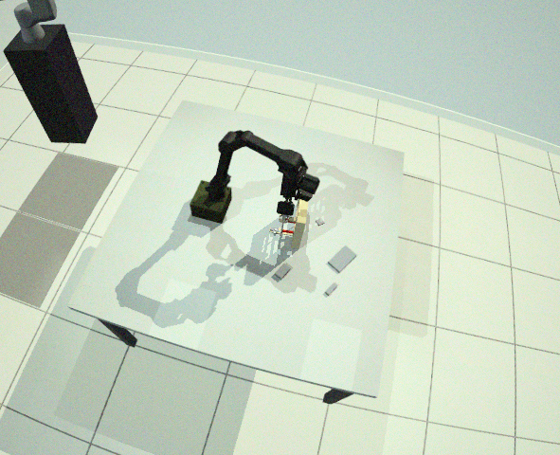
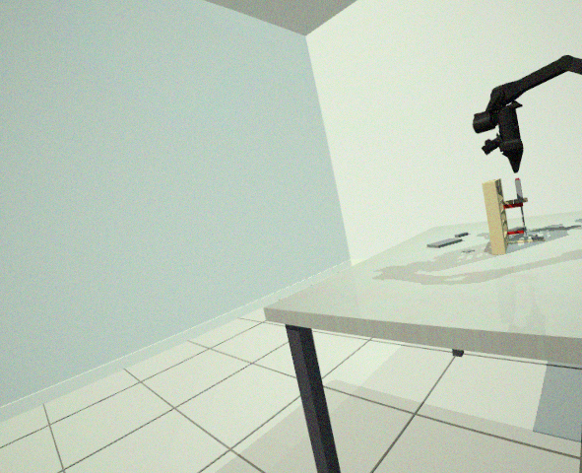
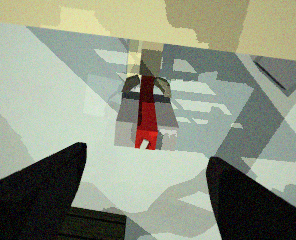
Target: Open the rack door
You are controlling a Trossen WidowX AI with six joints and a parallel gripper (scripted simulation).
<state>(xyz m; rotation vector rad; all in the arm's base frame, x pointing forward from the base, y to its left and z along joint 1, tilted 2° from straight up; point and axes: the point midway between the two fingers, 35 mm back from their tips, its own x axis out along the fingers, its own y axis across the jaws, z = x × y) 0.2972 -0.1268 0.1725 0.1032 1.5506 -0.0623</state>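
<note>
The upright handle lies 1 cm behind my gripper tip and 9 cm below it.
</note>
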